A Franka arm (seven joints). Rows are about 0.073 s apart.
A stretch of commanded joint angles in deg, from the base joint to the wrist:
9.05 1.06 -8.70 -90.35 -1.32 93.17 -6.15
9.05 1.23 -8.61 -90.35 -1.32 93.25 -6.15
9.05 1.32 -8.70 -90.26 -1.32 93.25 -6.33
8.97 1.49 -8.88 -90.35 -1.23 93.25 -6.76
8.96 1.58 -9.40 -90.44 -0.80 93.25 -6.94
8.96 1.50 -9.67 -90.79 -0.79 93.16 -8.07
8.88 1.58 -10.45 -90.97 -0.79 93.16 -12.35
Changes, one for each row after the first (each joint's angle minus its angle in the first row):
0.00 0.17 0.09 0.00 0.00 0.08 0.00
0.00 0.26 0.00 0.09 0.00 0.08 -0.18
-0.08 0.43 -0.18 0.00 0.09 0.08 -0.61
-0.09 0.52 -0.70 -0.09 0.52 0.08 -0.79
-0.09 0.44 -0.97 -0.44 0.53 -0.01 -1.92
-0.17 0.52 -1.75 -0.62 0.53 -0.01 -6.20

